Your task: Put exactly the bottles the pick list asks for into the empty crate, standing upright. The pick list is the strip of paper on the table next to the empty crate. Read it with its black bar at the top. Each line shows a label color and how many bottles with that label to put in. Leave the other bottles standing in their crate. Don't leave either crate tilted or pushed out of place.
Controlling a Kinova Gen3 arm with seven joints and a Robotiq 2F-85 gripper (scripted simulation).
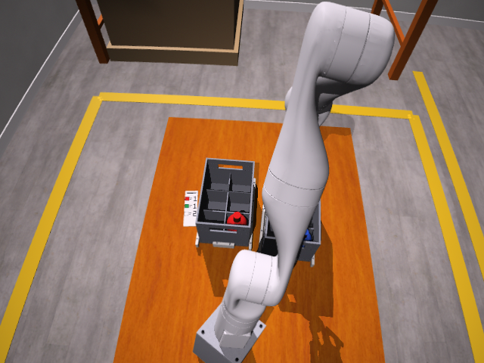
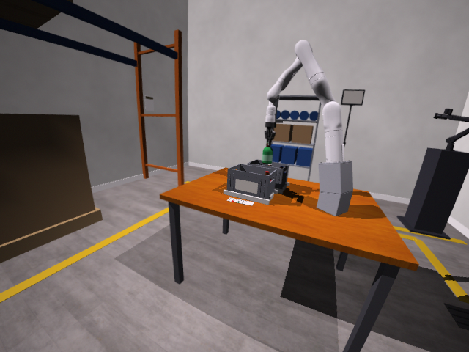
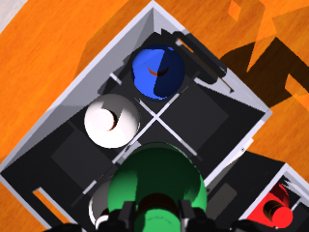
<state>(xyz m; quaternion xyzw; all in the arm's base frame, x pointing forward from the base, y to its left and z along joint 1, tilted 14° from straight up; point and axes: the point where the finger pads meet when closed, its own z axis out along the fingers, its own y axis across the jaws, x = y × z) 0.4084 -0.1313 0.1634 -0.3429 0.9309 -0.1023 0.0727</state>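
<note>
Now: hand 7 cm above the green bottle. Also, from my hand: pick list: 34 cm to the left, 33 cm below, 6 cm ahead; then blue bottle: 25 cm below, 10 cm behind, 8 cm to the right; then red bottle: 25 cm below, 15 cm to the left, 5 cm behind.
</note>
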